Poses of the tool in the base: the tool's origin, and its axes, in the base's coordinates. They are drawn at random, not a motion.
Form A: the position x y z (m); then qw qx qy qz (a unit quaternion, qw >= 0).
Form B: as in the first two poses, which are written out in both.
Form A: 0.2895, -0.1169, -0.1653, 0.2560, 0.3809, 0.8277, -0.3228
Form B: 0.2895, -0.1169, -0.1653, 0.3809, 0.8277, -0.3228, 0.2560
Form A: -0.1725, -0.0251, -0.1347, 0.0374, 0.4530, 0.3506, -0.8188
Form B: -0.1725, -0.0251, -0.1347, 0.4530, 0.3506, -0.8188, 0.0374
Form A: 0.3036, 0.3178, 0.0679, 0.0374, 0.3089, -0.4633, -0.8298
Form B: 0.3036, 0.3178, 0.0679, 0.3089, -0.4633, -0.8298, 0.0374
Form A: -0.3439, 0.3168, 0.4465, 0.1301, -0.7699, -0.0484, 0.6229
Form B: -0.3439, 0.3168, 0.4465, -0.7699, -0.0484, 0.6229, 0.1301
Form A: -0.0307, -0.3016, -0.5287, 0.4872, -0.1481, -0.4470, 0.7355
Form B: -0.0307, -0.3016, -0.5287, -0.1481, -0.4470, 0.7355, 0.4872
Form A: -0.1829, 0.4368, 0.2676, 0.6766, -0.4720, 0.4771, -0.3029
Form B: -0.1829, 0.4368, 0.2676, -0.4720, 0.4771, -0.3029, 0.6766
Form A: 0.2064, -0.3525, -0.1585, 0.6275, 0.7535, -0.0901, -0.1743
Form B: 0.2064, -0.3525, -0.1585, 0.7535, -0.0901, -0.1743, 0.6275
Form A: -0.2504, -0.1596, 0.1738, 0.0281, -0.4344, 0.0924, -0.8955
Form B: -0.2504, -0.1596, 0.1738, -0.4344, 0.0924, -0.8955, 0.0281
